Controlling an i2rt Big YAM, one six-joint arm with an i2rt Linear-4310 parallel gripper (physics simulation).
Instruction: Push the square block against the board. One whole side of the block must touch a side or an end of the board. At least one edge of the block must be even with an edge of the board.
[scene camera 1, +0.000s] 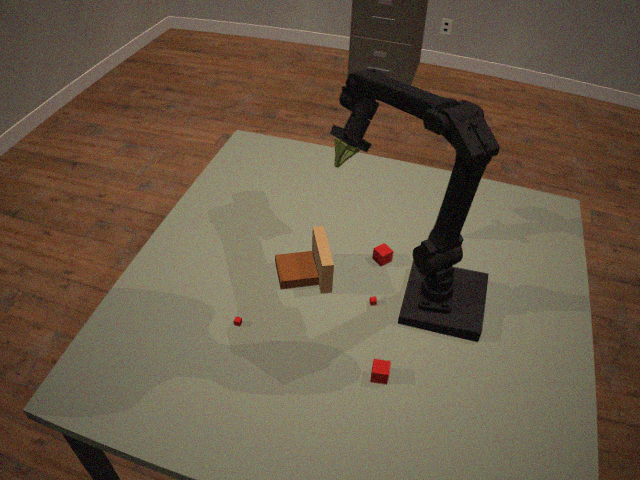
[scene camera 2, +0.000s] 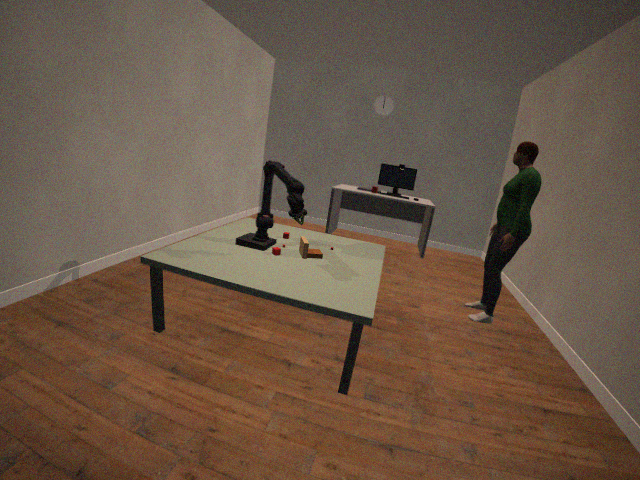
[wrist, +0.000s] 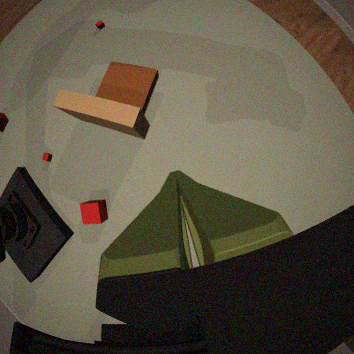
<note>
My gripper (scene camera 1: 336, 167) is shut, holding nothing. On the table rest a tan board (scene camera 1: 321, 252) and a square block (scene camera 1: 294, 270).
The square block also shows in the wrist view (wrist: 131, 84). The tan board is seen too in the wrist view (wrist: 122, 117). My gripper shows as well in the wrist view (wrist: 176, 179).
</note>
